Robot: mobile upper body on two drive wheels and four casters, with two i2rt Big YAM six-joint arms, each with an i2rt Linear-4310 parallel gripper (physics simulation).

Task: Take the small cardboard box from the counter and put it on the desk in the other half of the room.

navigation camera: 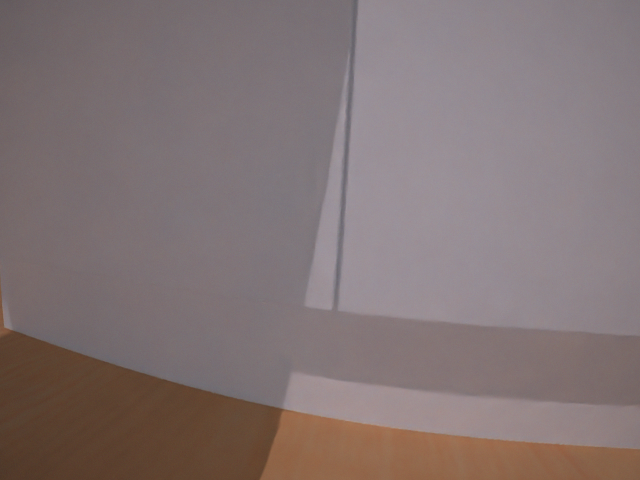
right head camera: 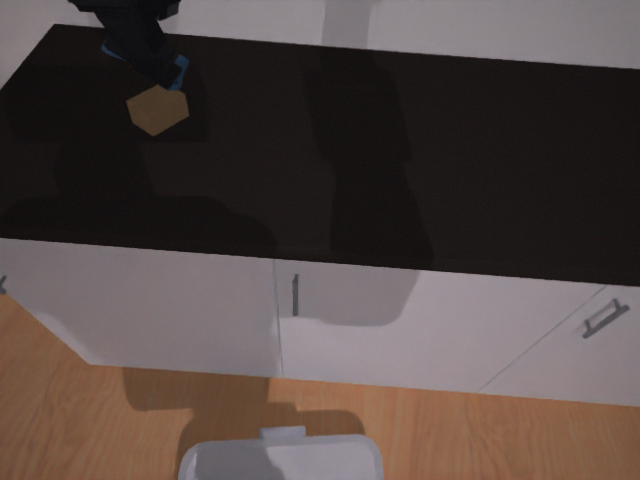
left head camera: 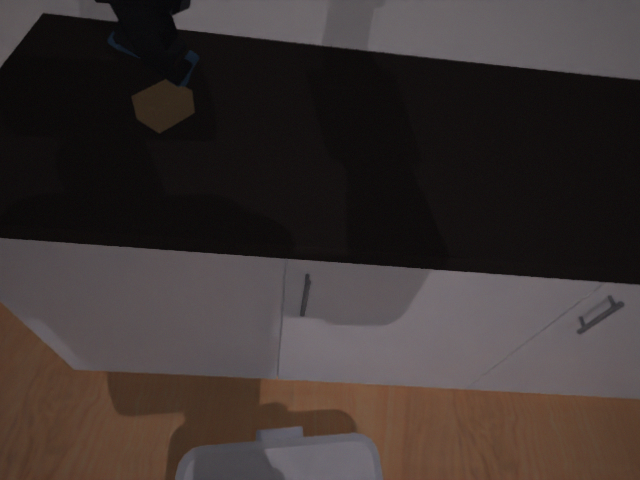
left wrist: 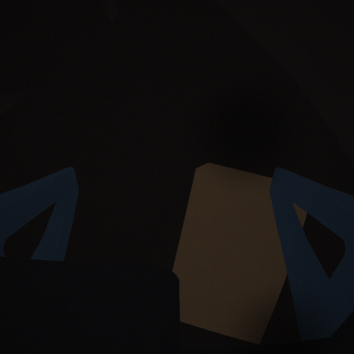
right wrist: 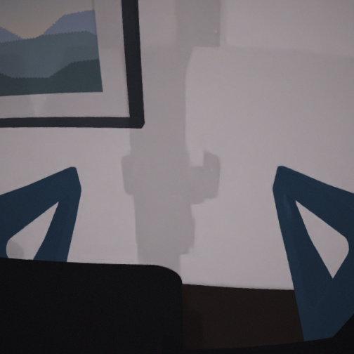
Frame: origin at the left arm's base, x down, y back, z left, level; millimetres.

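Seen in the pictures: left gripper, between the fingertips: (right head camera: 158, 74) (left head camera: 163, 69).
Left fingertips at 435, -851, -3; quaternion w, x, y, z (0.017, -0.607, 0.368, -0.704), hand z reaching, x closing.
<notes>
A point is followed by its place in that frame, as x, y, z.
The small cardboard box (left head camera: 162, 108) @[450, -756, -9] (right head camera: 157, 111) @[451, -760, -13] (left wrist: 227, 250) sits on the dark counter (left head camera: 248, 155) @[500, -691, -160] (right head camera: 242, 155) @[500, -694, -168] near its left end. My left gripper (left head camera: 149, 64) (right head camera: 142, 72) (left wrist: 174, 178) is open, just behind and above the box. In the left wrist view the right-hand finger overlaps the box's right edge, and the left-hand finger is well apart from it, with a dark gap between. My right gripper (right wrist: 176, 177) is open and empty, facing the wall. The desk does not show in these views.
White cabinet fronts (left head camera: 155, 310) @[819, -538, 50] (right head camera: 155, 310) @[830, -539, 54] (navigation camera: 465, 155) @[1131, -497, -312] with grey handles stand below the counter. A pale wall (left head camera: 491, 31) @[427, -1044, -734] (right wrist: 250, 125) rises behind it, with a framed picture (right wrist: 134, 65). Part of the robot's light grey base (left head camera: 320, 457) @[1150, -267, -326] (right head camera: 320, 457) @[1150, -267, -324] shows over the wooden floor.
</notes>
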